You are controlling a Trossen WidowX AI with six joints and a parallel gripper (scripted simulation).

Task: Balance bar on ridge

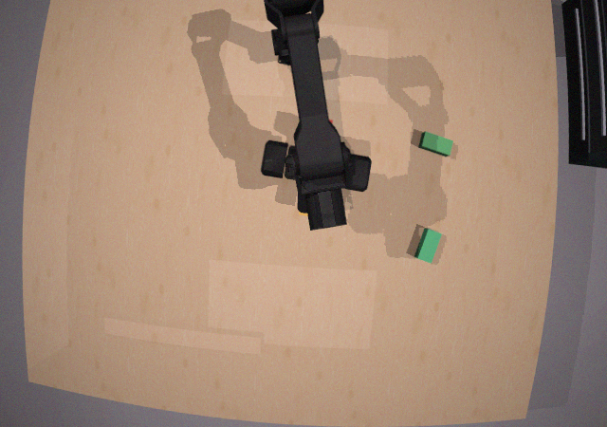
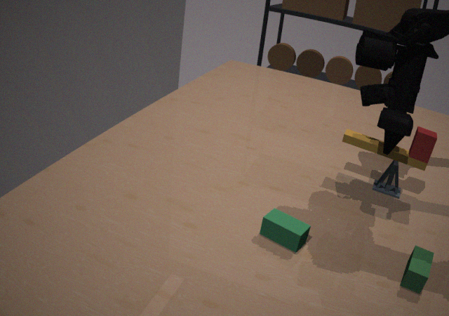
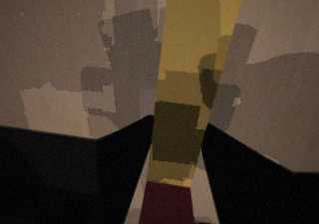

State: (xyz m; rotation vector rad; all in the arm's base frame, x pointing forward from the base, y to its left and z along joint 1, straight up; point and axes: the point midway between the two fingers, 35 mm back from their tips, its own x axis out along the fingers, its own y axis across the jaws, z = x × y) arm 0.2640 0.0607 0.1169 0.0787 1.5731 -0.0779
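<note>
Now: the ridge 30 mm behind my gripper tip and 20 mm below it.
</note>
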